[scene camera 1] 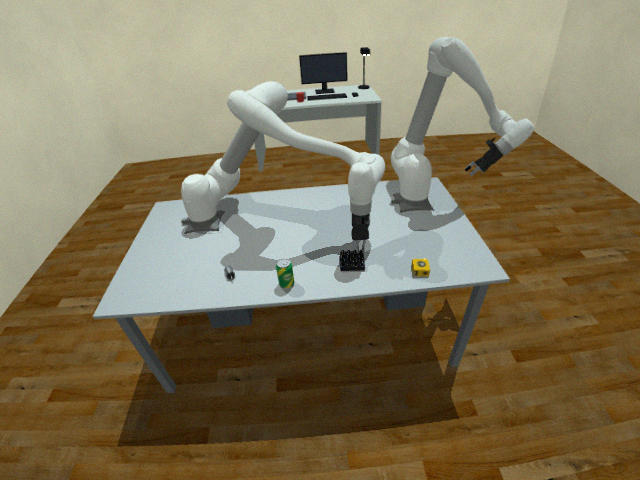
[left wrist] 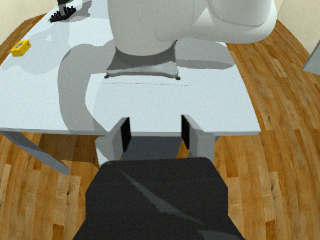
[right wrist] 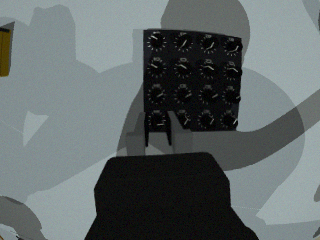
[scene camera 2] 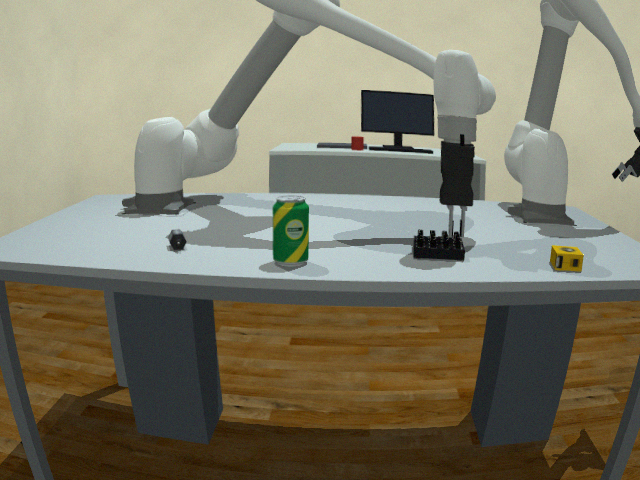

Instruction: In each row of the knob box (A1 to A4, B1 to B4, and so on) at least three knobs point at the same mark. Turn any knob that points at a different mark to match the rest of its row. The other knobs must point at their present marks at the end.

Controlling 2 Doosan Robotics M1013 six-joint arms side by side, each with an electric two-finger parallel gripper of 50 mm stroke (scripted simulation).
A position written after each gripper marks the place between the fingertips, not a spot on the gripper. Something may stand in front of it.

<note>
In view: the left gripper (left wrist: 155, 126), the right gripper (scene camera 2: 456, 236) and a yellow block (scene camera 2: 565, 258).
The right gripper also shows in the right wrist view (right wrist: 156, 122).
</note>
